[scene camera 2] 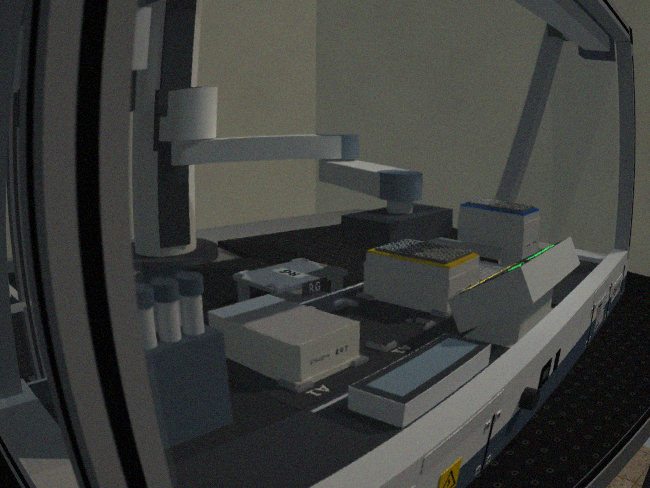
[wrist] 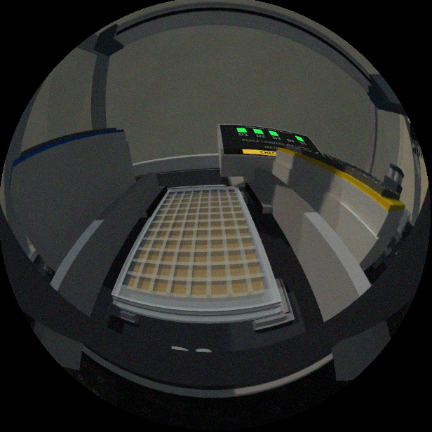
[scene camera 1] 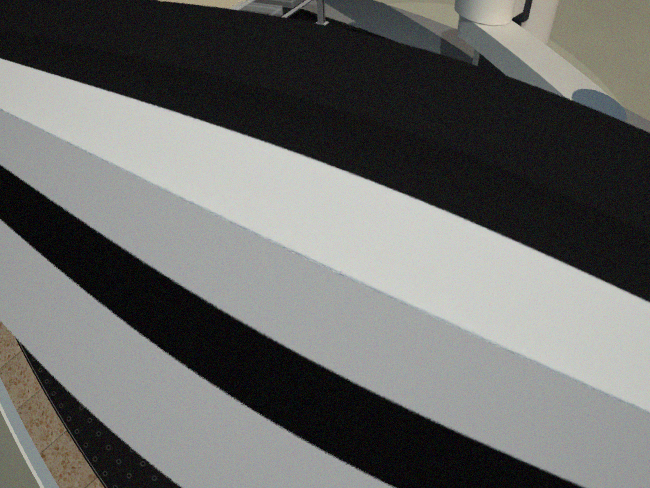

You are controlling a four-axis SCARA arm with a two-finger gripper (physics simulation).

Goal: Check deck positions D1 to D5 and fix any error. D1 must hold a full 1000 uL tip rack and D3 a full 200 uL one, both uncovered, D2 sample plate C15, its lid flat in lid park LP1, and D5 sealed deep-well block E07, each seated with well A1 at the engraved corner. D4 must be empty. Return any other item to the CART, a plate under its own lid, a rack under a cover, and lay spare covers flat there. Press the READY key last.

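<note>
The plate at D2 [wrist: 194, 220] has amber wells and a pale rim; its label and any clear lid cannot be made out. My gripper [wrist: 204, 177] is low over it, with one finger along each long side and dark gaps between fingers and plate; it is open, holding nothing. In scene camera 2 its dark housing [scene camera 2: 396, 225] shows, fingers hidden. The blue-topped rack [scene camera 2: 498, 228] [wrist: 65, 195] and yellow-topped rack [scene camera 2: 412, 281] [wrist: 345, 200] stand uncovered on either side. Block E07 [scene camera 2: 322, 349] stands nearer the camera. The empty nest [scene camera 2: 385, 325] lies between it and the yellow rack.
The status panel [wrist: 270, 140] shows green lamps by D1, D2, D3 and D5. A stand marked RG [scene camera 2: 313, 286] bears a flat, clear labelled piece. A blue-topped tray [scene camera 2: 420, 375] and capped tubes [scene camera 2: 168, 309] stand in front. Structure blocks most of scene camera 1.
</note>
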